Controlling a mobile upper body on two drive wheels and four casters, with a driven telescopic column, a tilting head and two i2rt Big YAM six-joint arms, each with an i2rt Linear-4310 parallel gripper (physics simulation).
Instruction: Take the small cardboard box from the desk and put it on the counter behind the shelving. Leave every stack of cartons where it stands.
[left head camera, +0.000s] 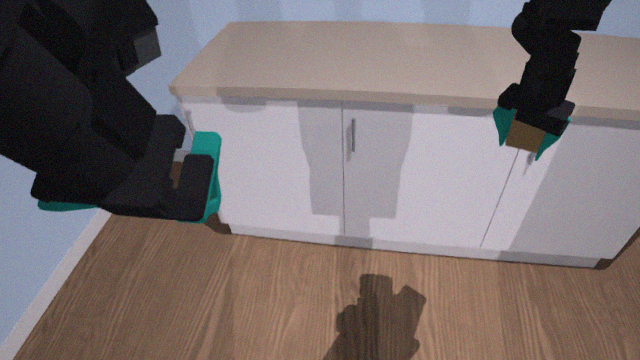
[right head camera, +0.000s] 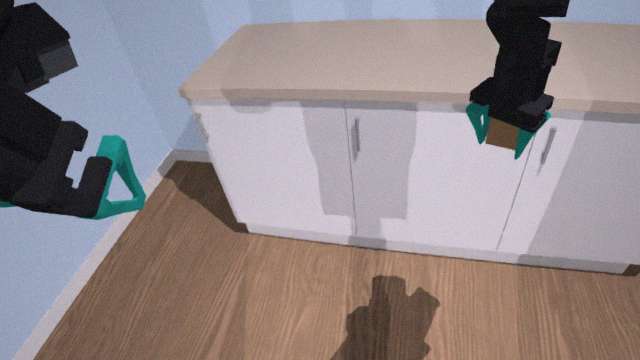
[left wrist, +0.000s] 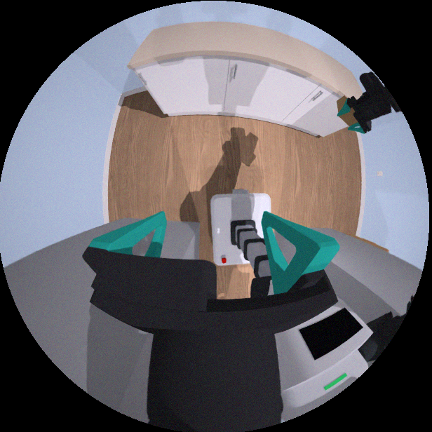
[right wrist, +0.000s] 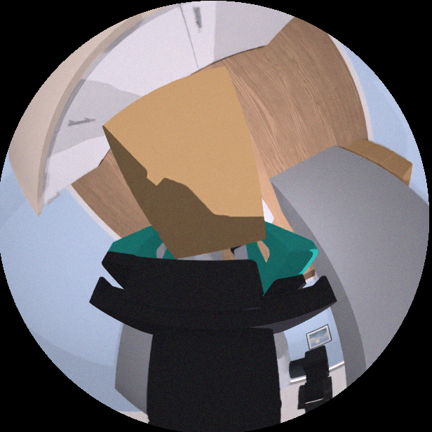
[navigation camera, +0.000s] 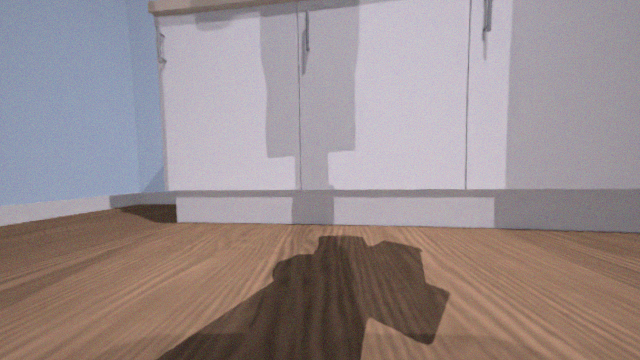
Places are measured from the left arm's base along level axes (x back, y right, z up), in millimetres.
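Pixels of known places: left gripper, between the fingertips: (left head camera: 169, 200) (right head camera: 103, 199); right gripper, between the fingertips: (left head camera: 518, 151) (right head camera: 499, 149).
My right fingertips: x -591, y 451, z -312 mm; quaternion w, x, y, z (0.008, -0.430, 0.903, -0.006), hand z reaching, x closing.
Observation:
Behind a point stands the place of what it marks.
The small cardboard box (left head camera: 525, 136) {x -599, y 457, z -286 mm} (right head camera: 502, 134) {x -600, y 454, z -288 mm} (right wrist: 195, 150) is held between the teal fingers of my right gripper (left head camera: 520, 150) {x -591, y 451, z -312 mm} (right head camera: 499, 149) {x -591, y 451, z -312 mm} (left wrist: 346, 121), which is shut on it. In both head views the box appears in front of the cabinet doors, just below the front edge of the counter top. The beige counter (left head camera: 350, 60) {x -1321, y 160, z -495 mm} (right head camera: 375, 60) {x -1306, y 230, z -495 mm} (left wrist: 225, 40) (navigation camera: 200, 7) {x -1161, y -247, z -535 mm} stands ahead, with white cabinets below. My left gripper (left head camera: 127, 212) (right head camera: 72, 207) (left wrist: 213, 216) is open and empty, left of the counter in the head views. The desk does not show.
Grey shelving panels (left wrist: 45, 260) (right wrist: 350, 210) stand at both sides in the left wrist view. Brown cartons (right wrist: 385, 155) show beyond the panel in the right wrist view. A blue wall (left head camera: 30, 240) {x -933, y -1287, z -1096 mm} (navigation camera: 65, 100) {x -1511, y -1225, z -759 mm} is at the left. Wooden floor (navigation camera: 225, 260) {x -845, y -31, z -1405 mm} lies before the cabinets.

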